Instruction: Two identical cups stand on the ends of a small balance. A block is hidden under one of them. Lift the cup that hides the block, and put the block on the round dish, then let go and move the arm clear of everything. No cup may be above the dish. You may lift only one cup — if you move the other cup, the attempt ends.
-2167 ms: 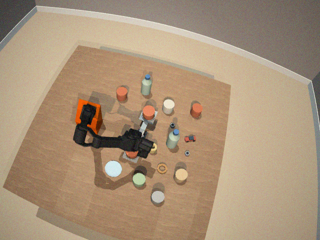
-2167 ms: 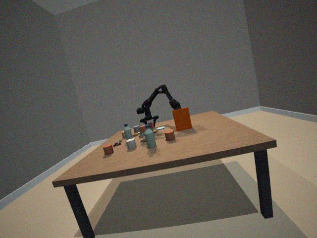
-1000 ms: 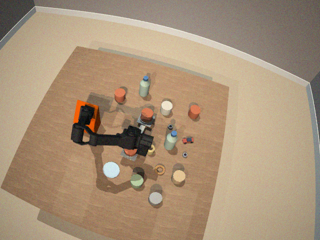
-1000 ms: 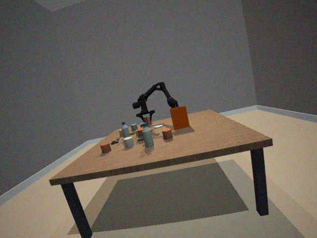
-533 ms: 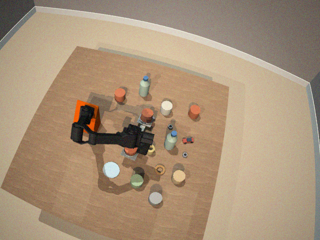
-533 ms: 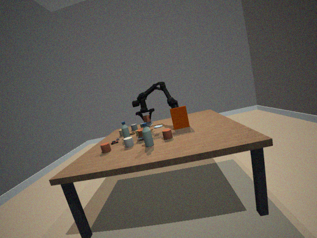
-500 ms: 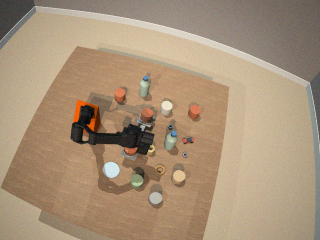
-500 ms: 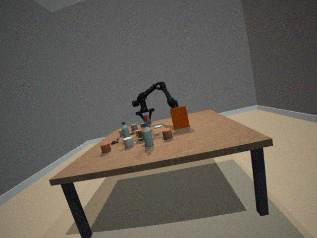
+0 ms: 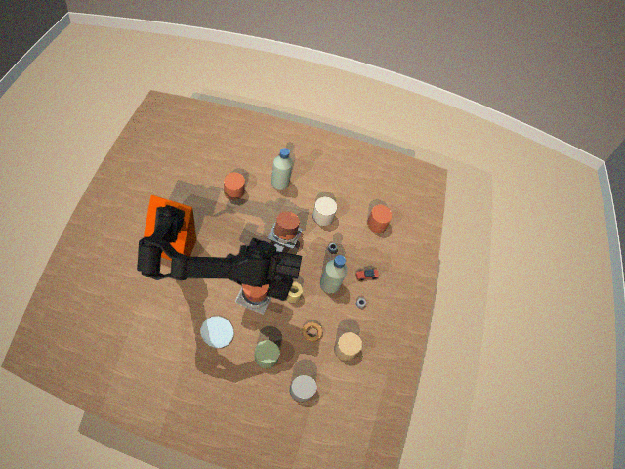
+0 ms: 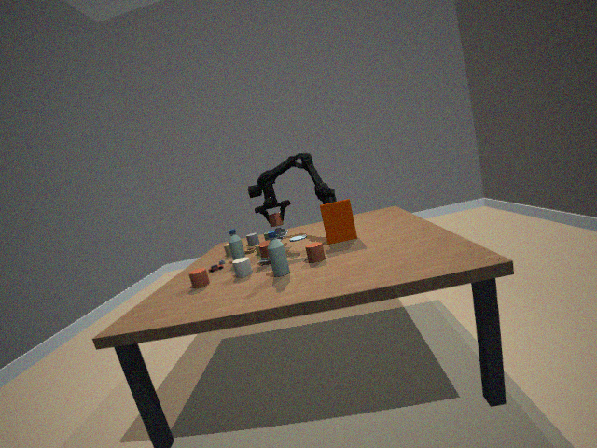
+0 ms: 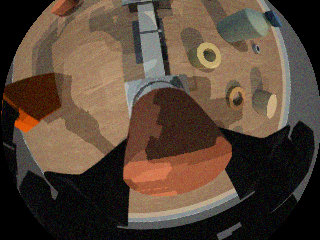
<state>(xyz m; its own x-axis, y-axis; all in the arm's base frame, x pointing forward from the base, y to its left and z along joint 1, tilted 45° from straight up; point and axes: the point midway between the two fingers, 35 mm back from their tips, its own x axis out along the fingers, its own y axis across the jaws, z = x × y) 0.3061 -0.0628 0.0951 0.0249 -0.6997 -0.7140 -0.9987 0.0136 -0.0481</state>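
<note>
My gripper tip is 140 mm above the round pale blue dish, 120 mm to the left of it and 80 mm past it. Also, from my gripper tip: cup (20 mm to the right, 10 mm above); then balance (130 mm to the left, 110 mm below, 10 mm ahead); then balance beam (130 mm to the left, 100 mm below, 10 mm ahead).
</note>
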